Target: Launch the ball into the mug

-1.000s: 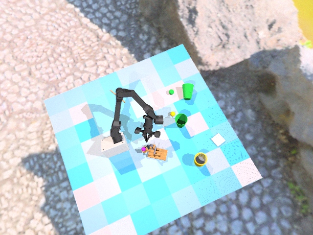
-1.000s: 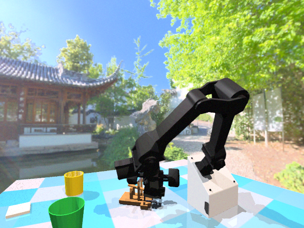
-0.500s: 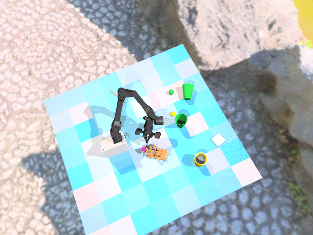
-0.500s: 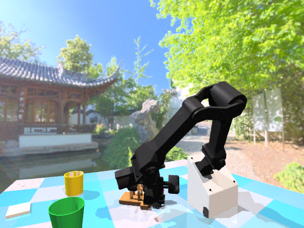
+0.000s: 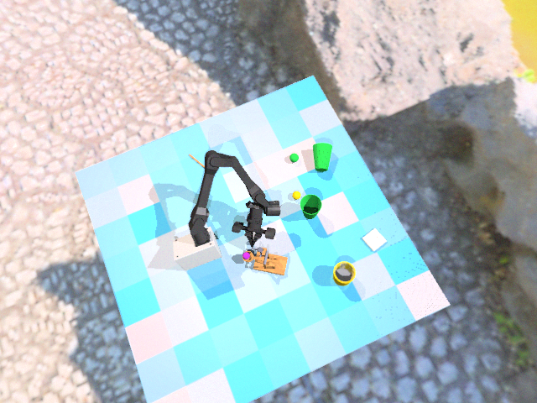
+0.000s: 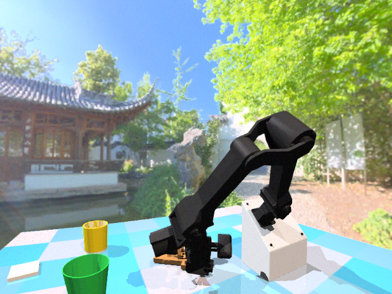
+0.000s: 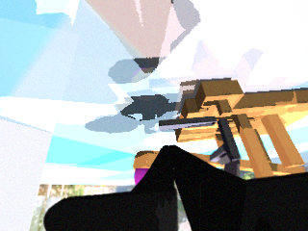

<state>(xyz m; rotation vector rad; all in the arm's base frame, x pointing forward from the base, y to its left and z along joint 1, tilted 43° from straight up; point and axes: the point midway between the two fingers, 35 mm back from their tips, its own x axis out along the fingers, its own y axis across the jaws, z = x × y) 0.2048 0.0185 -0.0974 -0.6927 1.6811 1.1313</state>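
Now: gripper tip 40 mm past the magenta ball, 30 mm to the left of it and 10 mm below it. Round my gripper tip: yellow ball (280 mm ahead, 170 mm to the left, 30 mm below); then wooden catapult (50 mm to the right, 20 mm ahead); then yellow mug (320 mm ahead, 260 mm to the right, 20 mm below).
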